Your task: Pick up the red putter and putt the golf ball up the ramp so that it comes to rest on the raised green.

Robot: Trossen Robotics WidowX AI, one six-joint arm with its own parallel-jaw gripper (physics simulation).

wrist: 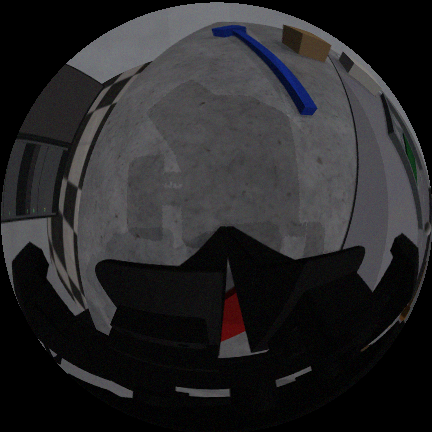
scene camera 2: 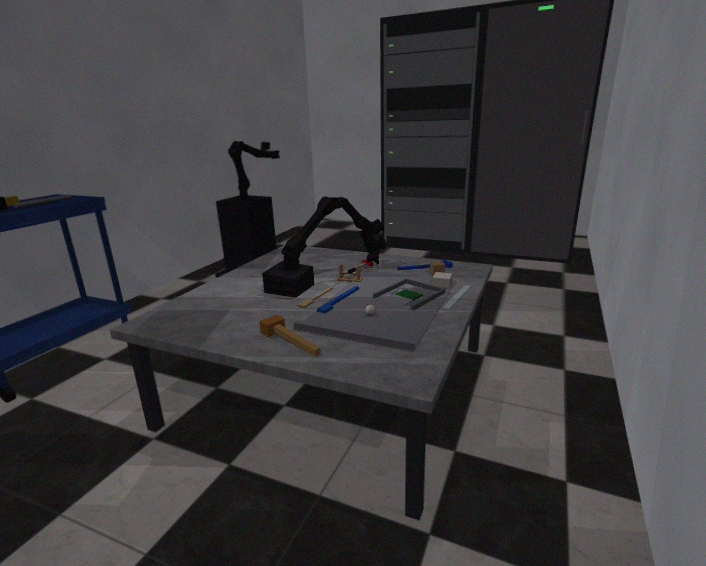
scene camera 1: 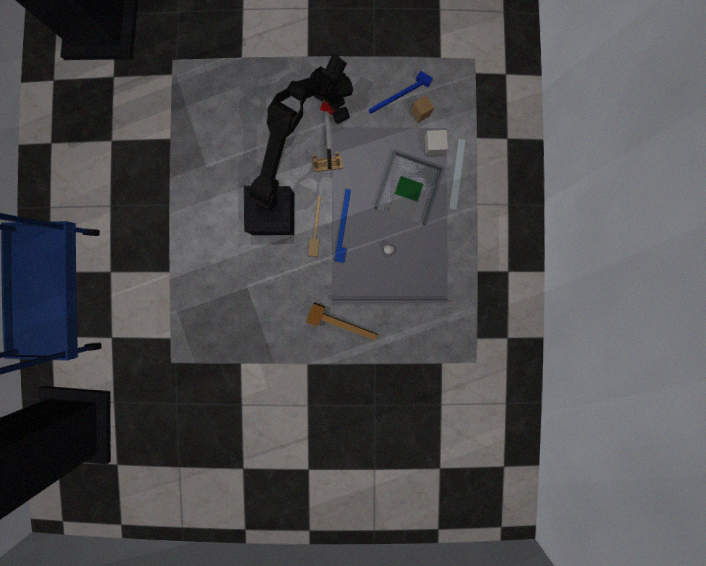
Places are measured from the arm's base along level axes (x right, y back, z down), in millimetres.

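Where they show: gripper, between the fingertips: (wrist: 225, 232) (scene camera 2: 378, 263) (scene camera 1: 340, 102); arm's base, origin of its link: (scene camera 2: 291, 267) (scene camera 1: 267, 202).
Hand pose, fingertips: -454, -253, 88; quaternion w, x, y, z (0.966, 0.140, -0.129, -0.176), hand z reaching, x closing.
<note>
Things, the pixels of their top centre, and the offset from my fingertips, as dx, dy, dz. "pt": a spot on its surface instead. Level surfaces: height alone.
- white golf ball, centre of its top: (scene camera 1: 389, 248) (scene camera 2: 370, 305) +604, -228, -35
- grey board, height of its surface: dz +7
- blue mallet, centre of its top: (wrist: 249, 38) (scene camera 1: 400, 90) (scene camera 2: 424, 263) -54, -245, -15
- brown block, centre of its top: (scene camera 1: 423, 105) (scene camera 2: 437, 263) +22, -338, -50
- white block, centre of its top: (scene camera 1: 437, 139) (scene camera 2: 442, 275) +156, -401, -38
- blue club, centre of its top: (scene camera 1: 345, 225) (scene camera 2: 341, 297) +515, -44, -7
- tan paddle, a spot on its surface: (scene camera 1: 313, 247) (scene camera 2: 305, 302) pt +610, +82, +1
- orange mallet, centre of its top: (scene camera 2: 291, 328) (scene camera 1: 343, 325) +921, -55, -42
The red putter (scene camera 1: 325, 107) (scene camera 2: 367, 262) (wrist: 232, 318) has a red head, a pale shaft and a dark grip. Its grip end rests at the wooden stand (scene camera 1: 319, 167) (scene camera 2: 350, 279). My gripper (scene camera 2: 373, 260) (wrist: 225, 232) is shut with its fingertips together and nothing between them. It points down close by the red head, which shows partly through the gap behind the fingertips in the wrist view; the fingers hide the rest. The white golf ball (scene camera 1: 388, 249) (scene camera 2: 370, 310) lies on the grey board (scene camera 1: 383, 283) (scene camera 2: 377, 331). The green (scene camera 1: 408, 188) (scene camera 2: 408, 294) (wrist: 410, 155) lies between low grey walls beyond the ball.
A blue mallet (scene camera 1: 396, 97) (scene camera 2: 415, 267) (wrist: 280, 67), a brown block (scene camera 1: 421, 109) (scene camera 2: 437, 268) (wrist: 305, 43) and a white block (scene camera 1: 436, 141) (scene camera 2: 441, 279) lie at the far right. A blue club (scene camera 1: 344, 224) (scene camera 2: 338, 299), a tan paddle (scene camera 1: 313, 247) (scene camera 2: 305, 303) and an orange mallet (scene camera 1: 315, 314) (scene camera 2: 272, 326) lie nearer.
</note>
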